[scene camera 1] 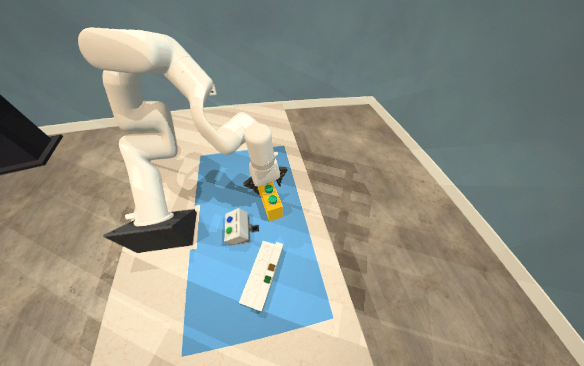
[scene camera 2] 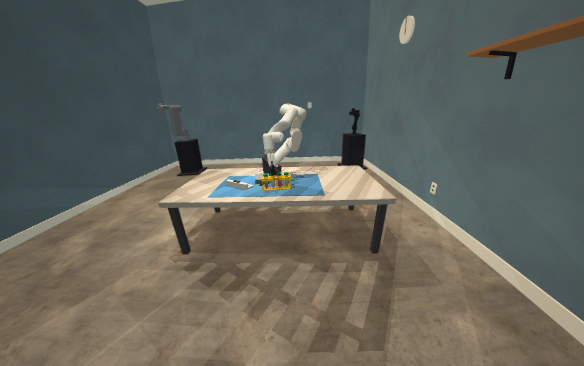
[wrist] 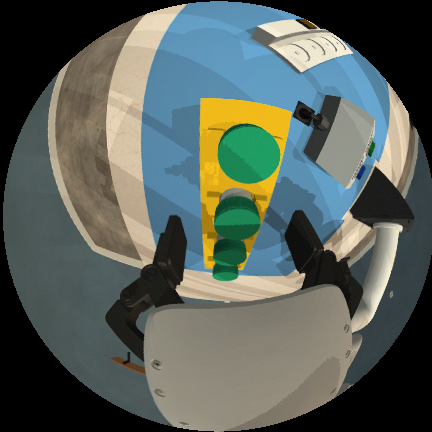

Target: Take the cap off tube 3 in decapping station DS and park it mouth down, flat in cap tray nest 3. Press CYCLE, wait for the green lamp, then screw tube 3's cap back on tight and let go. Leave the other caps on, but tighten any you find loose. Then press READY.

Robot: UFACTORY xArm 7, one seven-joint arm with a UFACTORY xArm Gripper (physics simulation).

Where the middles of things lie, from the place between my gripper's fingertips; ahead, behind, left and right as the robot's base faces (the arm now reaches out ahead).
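Grey box [scene camera 1: 237, 228]: 80 mm below my hand, 90 mm to the right of it, 140 mm behind it.
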